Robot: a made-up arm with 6 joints. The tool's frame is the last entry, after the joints. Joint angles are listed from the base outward. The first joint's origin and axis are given. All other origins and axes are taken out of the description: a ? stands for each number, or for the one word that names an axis. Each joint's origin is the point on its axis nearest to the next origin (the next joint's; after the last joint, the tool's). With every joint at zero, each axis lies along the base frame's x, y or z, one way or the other. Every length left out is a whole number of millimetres.
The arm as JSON. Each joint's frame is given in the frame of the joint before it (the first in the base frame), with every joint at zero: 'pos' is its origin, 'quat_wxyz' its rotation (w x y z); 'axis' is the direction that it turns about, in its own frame. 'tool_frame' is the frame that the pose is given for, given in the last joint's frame.
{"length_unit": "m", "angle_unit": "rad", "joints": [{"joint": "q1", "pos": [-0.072, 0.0, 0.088], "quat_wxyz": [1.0, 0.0, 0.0, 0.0], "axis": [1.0, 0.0, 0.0]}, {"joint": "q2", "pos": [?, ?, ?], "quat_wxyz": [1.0, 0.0, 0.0, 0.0], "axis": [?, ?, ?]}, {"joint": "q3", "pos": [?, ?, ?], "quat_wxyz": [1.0, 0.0, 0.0, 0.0], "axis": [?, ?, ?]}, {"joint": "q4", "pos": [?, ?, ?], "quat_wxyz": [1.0, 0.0, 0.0, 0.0], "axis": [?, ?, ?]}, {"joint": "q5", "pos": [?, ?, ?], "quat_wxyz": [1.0, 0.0, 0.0, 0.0], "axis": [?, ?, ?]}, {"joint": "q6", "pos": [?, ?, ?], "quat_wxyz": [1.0, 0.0, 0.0, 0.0], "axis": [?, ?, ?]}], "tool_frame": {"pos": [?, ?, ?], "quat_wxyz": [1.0, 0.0, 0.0, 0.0]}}
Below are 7 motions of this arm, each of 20 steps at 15 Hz.
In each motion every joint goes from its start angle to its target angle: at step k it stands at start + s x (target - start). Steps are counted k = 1, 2, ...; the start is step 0. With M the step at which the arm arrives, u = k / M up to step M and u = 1 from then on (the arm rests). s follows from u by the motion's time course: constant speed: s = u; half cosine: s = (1 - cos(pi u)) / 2; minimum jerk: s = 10 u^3 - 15 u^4 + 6 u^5.
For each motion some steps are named. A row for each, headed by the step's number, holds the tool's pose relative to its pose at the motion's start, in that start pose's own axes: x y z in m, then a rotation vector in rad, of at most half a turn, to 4 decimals.
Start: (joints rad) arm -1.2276 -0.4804 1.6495 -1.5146 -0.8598 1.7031
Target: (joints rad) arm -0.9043 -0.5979 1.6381 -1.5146 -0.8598 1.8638
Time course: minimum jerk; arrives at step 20
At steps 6, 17, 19, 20:
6: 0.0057 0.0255 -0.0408 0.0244 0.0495 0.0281
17: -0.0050 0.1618 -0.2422 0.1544 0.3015 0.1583
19: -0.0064 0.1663 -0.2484 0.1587 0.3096 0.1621
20: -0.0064 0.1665 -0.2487 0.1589 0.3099 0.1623

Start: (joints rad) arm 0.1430 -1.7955 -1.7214 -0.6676 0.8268 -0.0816
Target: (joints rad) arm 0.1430 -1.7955 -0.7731 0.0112 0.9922 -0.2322
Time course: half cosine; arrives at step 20
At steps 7, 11, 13, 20:
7: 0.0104 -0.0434 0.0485 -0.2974 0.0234 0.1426
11: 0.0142 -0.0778 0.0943 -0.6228 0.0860 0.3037
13: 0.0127 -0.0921 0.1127 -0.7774 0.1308 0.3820
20: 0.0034 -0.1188 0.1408 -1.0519 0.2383 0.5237

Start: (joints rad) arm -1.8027 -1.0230 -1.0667 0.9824 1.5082 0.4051
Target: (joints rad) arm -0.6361 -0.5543 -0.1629 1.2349 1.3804 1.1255
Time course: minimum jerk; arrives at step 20
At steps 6, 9, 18, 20:
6: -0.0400 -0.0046 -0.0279 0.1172 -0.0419 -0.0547
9: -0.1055 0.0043 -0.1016 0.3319 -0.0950 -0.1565
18: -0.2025 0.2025 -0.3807 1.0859 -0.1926 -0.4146
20: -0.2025 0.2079 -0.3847 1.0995 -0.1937 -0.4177

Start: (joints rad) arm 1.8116 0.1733 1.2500 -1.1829 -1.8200 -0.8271
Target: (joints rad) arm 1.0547 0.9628 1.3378 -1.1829 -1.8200 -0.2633
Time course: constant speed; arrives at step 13
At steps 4, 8, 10, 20:
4: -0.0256 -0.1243 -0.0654 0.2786 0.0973 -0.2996
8: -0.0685 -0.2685 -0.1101 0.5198 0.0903 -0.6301
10: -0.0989 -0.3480 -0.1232 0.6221 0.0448 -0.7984
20: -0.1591 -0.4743 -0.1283 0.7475 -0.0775 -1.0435

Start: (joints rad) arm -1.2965 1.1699 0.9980 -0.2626 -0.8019 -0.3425
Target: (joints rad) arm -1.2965 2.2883 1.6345 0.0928 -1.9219 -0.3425
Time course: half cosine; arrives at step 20
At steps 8, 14, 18, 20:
8: -0.0036 0.3438 0.2439 0.3990 -0.2004 0.2786
14: -0.1483 0.4498 0.8169 0.8130 -0.8125 0.5534
18: -0.2912 0.3731 1.0173 0.8959 -1.1579 0.6163
20: -0.3144 0.3596 1.0392 0.9017 -1.2078 0.6221

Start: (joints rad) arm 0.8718 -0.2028 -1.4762 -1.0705 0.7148 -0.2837
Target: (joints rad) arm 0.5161 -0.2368 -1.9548 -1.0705 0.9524 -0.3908
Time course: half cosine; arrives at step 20
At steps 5, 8, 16, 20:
5: 0.0127 0.0451 -0.0055 0.0417 0.0102 0.0202
8: 0.0239 0.1089 -0.0144 0.0955 0.0317 0.0502
16: 0.0148 0.2971 -0.0467 0.2217 0.1367 0.1497
20: 0.0067 0.3296 -0.0531 0.2388 0.1606 0.1689

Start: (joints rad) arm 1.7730 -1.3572 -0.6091 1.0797 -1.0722 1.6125
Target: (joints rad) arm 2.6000 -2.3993 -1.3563 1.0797 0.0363 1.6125
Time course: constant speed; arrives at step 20
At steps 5, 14, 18, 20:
5: -0.0923 -0.1461 0.3072 -0.4319 -0.0850 -0.0002
14: -0.1828 0.0441 0.7615 -1.1452 -0.1267 0.2871
18: -0.2008 0.2255 0.8217 -1.3771 -0.0614 0.5222
20: -0.2111 0.3161 0.8172 -1.4602 -0.0050 0.6574

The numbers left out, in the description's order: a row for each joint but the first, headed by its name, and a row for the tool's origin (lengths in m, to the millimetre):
q2: xyz 0.0 -0.014 -0.246, axis 0.0 0.0 -1.0
q3: xyz -0.033 -0.224 0.0, axis 0.0 1.0 0.0
q4: xyz -0.113 0.0 -0.318, axis 0.0 0.0 1.0
q5: xyz -0.145 0.052 0.0, axis 0.0 0.0 -1.0
q6: xyz 0.63 -0.024 0.0, axis 1.0 0.0 0.0
tool: xyz 0.0 -0.027 -0.097

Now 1 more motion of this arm.
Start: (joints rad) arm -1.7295 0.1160 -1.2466 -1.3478 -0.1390 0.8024
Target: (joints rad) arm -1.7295 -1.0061 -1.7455 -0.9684 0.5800 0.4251
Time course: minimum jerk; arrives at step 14
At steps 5, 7, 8, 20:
5: -0.0921 -0.0607 -0.1542 0.1074 0.1486 -0.1555
7: -0.2349 -0.1044 -0.3020 0.1990 0.3162 -0.3404
8: -0.3283 -0.1161 -0.3700 0.2379 0.4107 -0.4445
20: -0.6462 -0.0957 -0.5019 0.3112 0.7053 -0.7524

